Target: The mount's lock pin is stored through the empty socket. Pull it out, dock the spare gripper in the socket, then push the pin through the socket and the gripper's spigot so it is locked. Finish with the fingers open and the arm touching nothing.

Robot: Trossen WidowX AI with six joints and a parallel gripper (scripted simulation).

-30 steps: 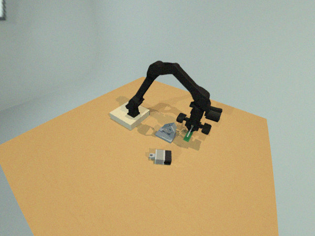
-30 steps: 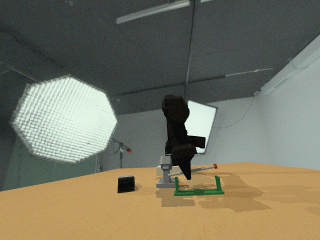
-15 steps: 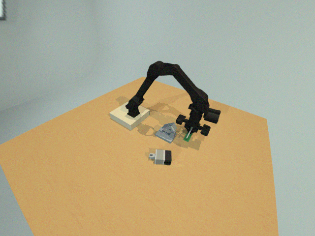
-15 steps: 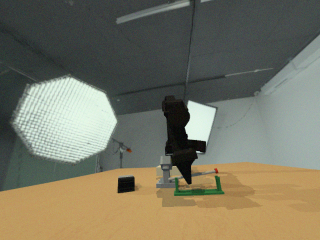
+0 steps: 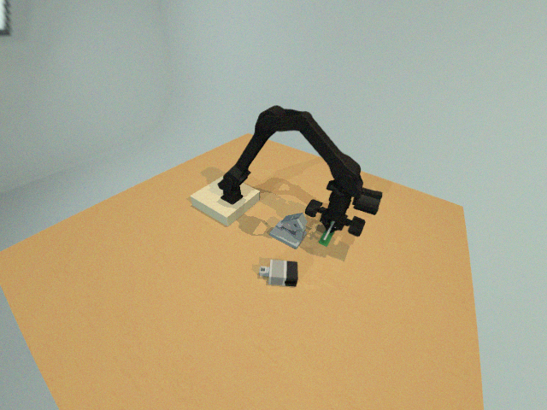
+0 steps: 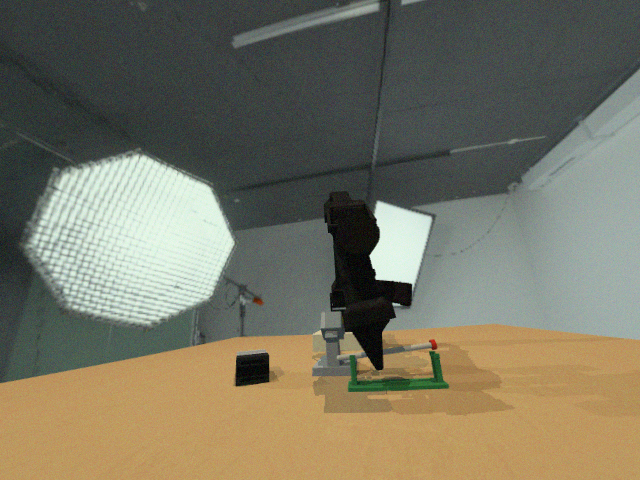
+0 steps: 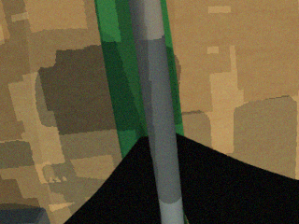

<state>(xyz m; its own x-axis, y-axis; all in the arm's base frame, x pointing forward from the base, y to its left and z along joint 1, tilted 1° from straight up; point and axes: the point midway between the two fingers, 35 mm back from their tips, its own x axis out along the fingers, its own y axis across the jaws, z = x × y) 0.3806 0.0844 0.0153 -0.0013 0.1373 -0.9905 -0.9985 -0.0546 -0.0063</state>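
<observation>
Now: the green rack 2 cm to the left of my gripper tip. The rest, counted from my gripper tip: spare gripper 24 cm to the right, 6 cm behind; grey mount 10 cm behind, 8 cm to the right, 3 cm above.
</observation>
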